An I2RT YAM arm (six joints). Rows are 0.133 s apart.
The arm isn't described. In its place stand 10 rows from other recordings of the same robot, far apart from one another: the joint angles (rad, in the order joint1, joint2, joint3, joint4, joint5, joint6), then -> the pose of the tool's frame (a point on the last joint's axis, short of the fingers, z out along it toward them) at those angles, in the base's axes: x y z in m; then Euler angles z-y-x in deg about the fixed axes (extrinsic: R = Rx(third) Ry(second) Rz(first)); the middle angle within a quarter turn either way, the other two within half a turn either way.
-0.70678 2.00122 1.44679 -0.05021 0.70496 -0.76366 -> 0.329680 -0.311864 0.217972 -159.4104 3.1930 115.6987
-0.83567 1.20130 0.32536 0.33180 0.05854 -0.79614 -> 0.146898 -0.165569 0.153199 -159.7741 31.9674 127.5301
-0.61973 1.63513 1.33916 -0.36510 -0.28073 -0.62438 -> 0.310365 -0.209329 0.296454 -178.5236 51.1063 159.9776
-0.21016 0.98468 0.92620 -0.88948 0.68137 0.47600 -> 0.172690 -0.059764 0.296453 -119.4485 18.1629 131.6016
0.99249 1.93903 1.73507 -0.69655 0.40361 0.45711 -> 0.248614 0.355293 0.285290 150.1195 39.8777 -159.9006
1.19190 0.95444 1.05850 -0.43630 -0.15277 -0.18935 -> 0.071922 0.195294 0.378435 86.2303 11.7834 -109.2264
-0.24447 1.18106 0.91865 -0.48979 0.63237 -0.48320 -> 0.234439 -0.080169 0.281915 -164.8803 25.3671 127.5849
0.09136 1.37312 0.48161 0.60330 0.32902 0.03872 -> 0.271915 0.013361 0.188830 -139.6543 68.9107 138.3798
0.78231 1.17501 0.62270 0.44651 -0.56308 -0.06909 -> 0.172289 0.198021 0.268638 90.4453 12.7178 -95.2525
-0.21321 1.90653 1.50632 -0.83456 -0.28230 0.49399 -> 0.384899 -0.073184 0.220426 -144.6869 21.6206 -167.2451
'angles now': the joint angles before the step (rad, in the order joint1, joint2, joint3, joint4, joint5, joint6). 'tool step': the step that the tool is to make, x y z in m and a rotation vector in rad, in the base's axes. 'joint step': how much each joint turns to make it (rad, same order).
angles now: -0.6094 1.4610 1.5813 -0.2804 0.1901 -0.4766
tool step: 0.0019 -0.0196 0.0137 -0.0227 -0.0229 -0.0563
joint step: -0.0415 0.0628 0.1008 -0.0055 0.0153 -0.0027
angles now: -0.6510 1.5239 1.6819 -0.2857 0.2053 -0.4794
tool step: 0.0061 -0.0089 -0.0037 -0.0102 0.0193 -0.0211
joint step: -0.0079 0.0345 0.0198 0.0095 0.0156 -0.0184
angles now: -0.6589 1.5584 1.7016 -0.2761 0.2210 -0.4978
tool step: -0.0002 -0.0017 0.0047 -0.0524 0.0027 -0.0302
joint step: -0.0008 0.0032 0.0049 0.0379 0.0341 -0.0406
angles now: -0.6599 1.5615 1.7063 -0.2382 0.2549 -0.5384
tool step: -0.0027 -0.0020 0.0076 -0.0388 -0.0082 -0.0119
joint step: -0.0085 0.0016 0.0170 0.0216 0.0053 -0.0260
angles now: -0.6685 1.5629 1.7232 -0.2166 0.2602 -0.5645
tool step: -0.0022 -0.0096 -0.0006 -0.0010 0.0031 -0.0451
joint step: -0.0224 0.0173 0.0153 0.0006 0.0229 -0.0015
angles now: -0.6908 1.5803 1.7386 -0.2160 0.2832 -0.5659
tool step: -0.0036 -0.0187 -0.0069 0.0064 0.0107 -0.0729
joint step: -0.0420 0.0308 0.0077 0.0109 0.0310 -0.0002
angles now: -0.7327 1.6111 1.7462 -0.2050 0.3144 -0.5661
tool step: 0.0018 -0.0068 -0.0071 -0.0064 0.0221 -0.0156
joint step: -0.0095 0.0142 -0.0125 0.0210 0.0075 -0.0201
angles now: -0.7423 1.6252 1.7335 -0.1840 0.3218 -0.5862
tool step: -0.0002 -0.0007 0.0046 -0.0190 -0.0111 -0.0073
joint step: -0.0011 0.0040 0.0132 0.0139 0.0066 -0.0064
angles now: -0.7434 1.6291 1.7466 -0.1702 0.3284 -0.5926
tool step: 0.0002 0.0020 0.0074 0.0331 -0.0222 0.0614
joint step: -0.0016 0.0075 0.0475 -0.0569 -0.0653 0.0371
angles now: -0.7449 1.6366 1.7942 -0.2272 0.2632 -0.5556
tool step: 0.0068 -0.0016 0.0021 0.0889 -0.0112 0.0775
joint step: 0.0014 0.0410 0.0857 -0.1114 -0.0832 0.0664
